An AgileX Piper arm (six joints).
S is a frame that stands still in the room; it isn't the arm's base.
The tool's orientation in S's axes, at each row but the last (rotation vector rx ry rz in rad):
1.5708, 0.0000, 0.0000
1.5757, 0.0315, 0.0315
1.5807, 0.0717, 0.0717
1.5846, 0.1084, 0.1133
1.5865, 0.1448, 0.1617
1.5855, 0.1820, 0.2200
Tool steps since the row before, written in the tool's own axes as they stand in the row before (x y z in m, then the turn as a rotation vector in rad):
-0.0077, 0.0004, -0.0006, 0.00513, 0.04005, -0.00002
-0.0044, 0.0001, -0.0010, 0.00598, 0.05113, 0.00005
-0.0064, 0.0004, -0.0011, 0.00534, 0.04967, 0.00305
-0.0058, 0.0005, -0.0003, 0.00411, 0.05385, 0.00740
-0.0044, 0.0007, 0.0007, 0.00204, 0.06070, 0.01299
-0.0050, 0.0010, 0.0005, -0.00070, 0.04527, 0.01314
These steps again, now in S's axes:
-0.0077, 0.0006, 0.0004, 0.00513, 0.00002, 0.04005
-0.0044, 0.0008, 0.0001, 0.00598, -0.00007, 0.05113
-0.0065, 0.0005, 0.0004, 0.00562, -0.00310, 0.04964
-0.0058, -0.0005, 0.0005, 0.00500, -0.00765, 0.05374
-0.0042, -0.0016, 0.0006, 0.00399, -0.01369, 0.06045
-0.0047, -0.0018, 0.0009, 0.00170, -0.01411, 0.04495

